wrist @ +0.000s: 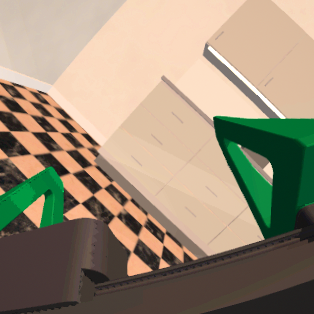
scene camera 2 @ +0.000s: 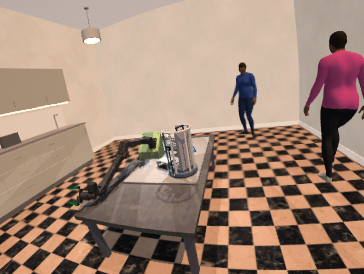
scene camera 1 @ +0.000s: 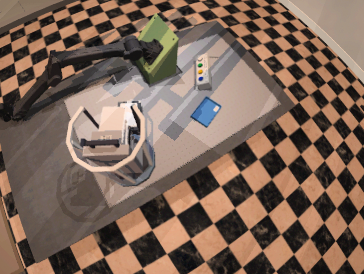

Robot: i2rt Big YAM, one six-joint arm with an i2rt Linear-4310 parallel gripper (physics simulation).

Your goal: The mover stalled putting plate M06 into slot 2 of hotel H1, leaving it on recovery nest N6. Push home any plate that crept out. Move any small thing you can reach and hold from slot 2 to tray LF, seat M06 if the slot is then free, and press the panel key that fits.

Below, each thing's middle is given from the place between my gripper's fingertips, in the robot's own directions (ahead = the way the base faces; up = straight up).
I see my gripper 730 mm short of the round plate rack (scene camera 1: 103, 152), 580 mm to the right of it and 80 mm below it.
